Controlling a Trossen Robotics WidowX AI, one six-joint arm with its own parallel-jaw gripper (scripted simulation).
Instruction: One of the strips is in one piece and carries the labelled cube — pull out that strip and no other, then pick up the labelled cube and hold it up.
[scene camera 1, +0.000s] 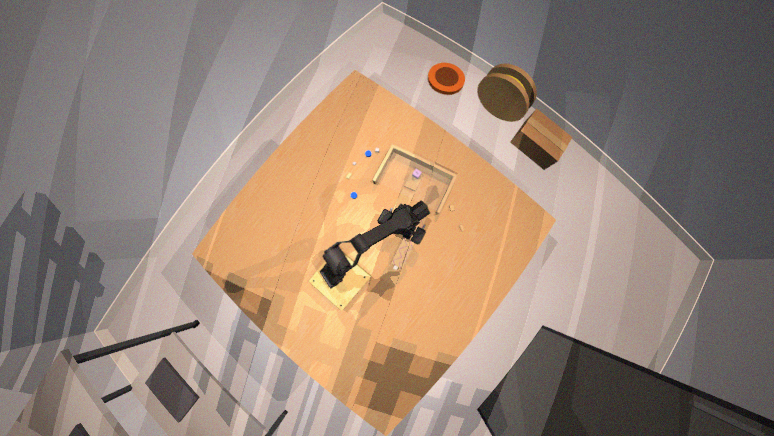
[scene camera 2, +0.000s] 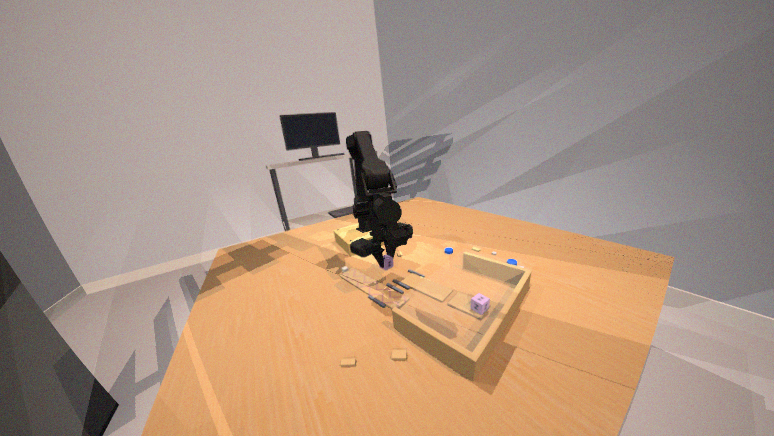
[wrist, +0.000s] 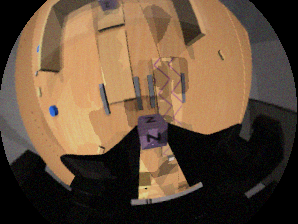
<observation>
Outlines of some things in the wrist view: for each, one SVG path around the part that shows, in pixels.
The gripper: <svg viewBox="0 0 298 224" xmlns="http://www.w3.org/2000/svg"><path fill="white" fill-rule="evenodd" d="M286 137L282 123L266 115L254 119L253 135L247 141L239 137L242 124L238 123L212 135L168 123L168 143L189 186L204 186L185 196L152 204L130 205L140 193L138 125L104 155L61 156L60 161L74 175L69 184L72 190L45 171L47 163L31 149L9 163L25 196L51 224L246 224L274 192L278 181L271 180L265 189L249 198L245 194L285 160Z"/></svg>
A labelled cube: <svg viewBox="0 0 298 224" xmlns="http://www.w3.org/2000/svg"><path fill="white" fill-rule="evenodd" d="M161 115L138 117L138 133L140 133L142 151L168 145L168 121L162 119Z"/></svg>
</observation>
